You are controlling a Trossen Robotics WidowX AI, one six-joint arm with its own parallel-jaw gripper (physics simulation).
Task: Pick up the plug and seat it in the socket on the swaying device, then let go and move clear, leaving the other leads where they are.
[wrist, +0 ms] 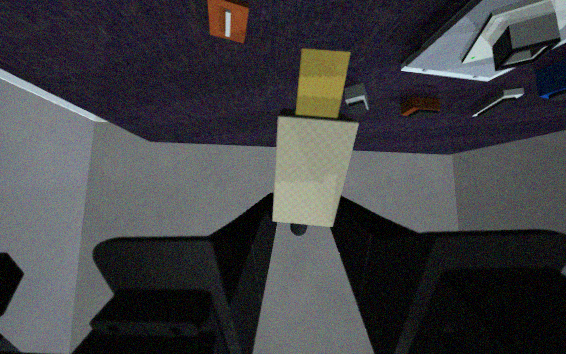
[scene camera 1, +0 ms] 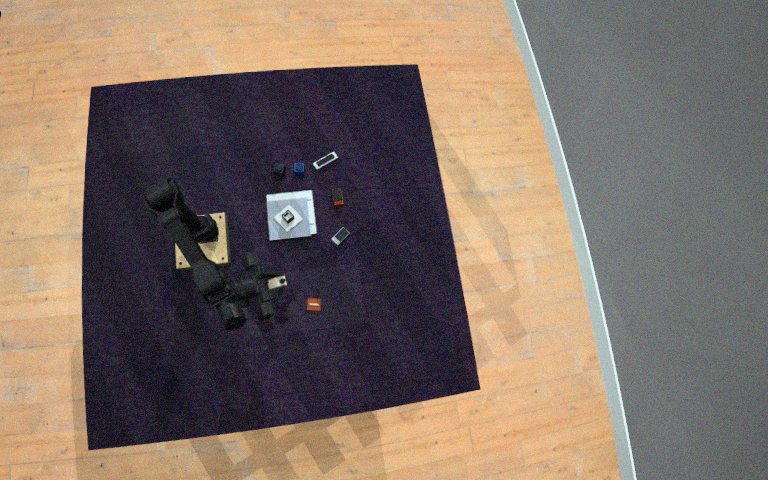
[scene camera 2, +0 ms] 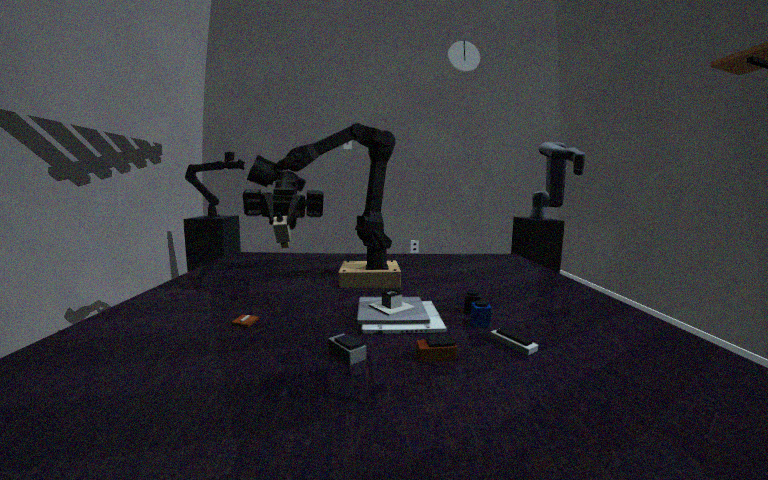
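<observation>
The plug (scene camera 1: 277, 281) (scene camera 2: 281, 232) (wrist: 314, 170) has a cream block body and a yellow tip. My gripper (scene camera 1: 271, 283) (scene camera 2: 283, 220) (wrist: 301, 198) is shut on its body and holds it high above the dark mat, left of the device in scene camera 2. The yellow tip points away from the fingers, downward at a slant in scene camera 2. The swaying device (scene camera 1: 273, 230) (scene camera 2: 365, 314) (wrist: 440, 60) is a grey plate over a white base. The socket (scene camera 1: 287, 215) (scene camera 2: 391, 300) (wrist: 530, 40), a small dark-rimmed box, stands on its pale square pad, apart from the plug.
An orange tile with a white bar (scene camera 1: 313, 304) (scene camera 2: 245, 320) (wrist: 217, 20) lies near the gripper's side. Around the device are a grey block (scene camera 1: 340, 236) (scene camera 2: 347, 348), an orange block (scene camera 1: 338, 196) (scene camera 2: 436, 352), a white strip (scene camera 1: 325, 160) (scene camera 2: 514, 341), a blue block (scene camera 1: 299, 167) (scene camera 2: 480, 315) and a black block (scene camera 1: 279, 168).
</observation>
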